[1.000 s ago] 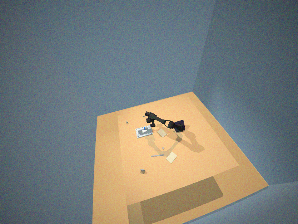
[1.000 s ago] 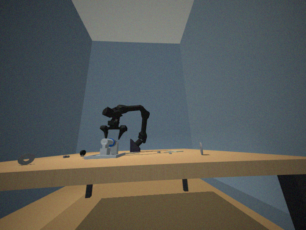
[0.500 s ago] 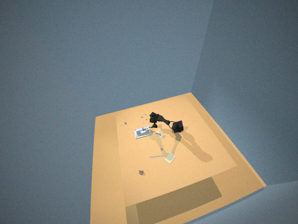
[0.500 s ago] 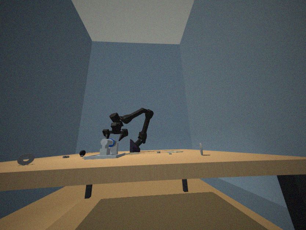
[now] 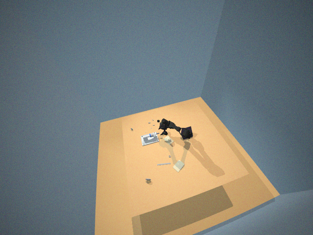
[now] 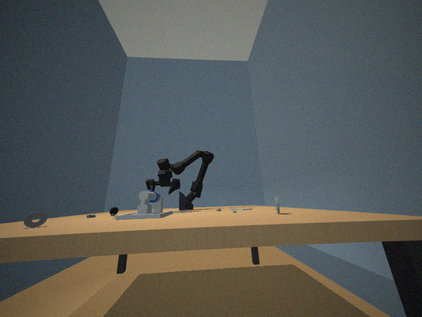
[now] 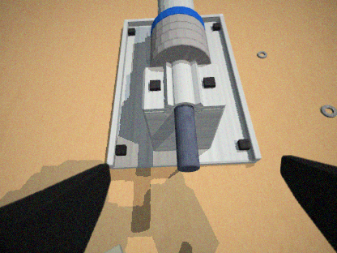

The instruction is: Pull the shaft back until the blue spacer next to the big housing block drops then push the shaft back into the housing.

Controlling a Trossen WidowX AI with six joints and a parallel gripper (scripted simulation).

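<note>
The shaft is 8 cm ahead of my gripper tip and 2 cm below it. From my gripper tip the other things lie so: blue spacer 13 cm ahead, 2 cm below; black knob 25 cm to the right, 8 cm below, 5 cm behind; baseplate 15 cm ahead, 5 cm below.
</note>
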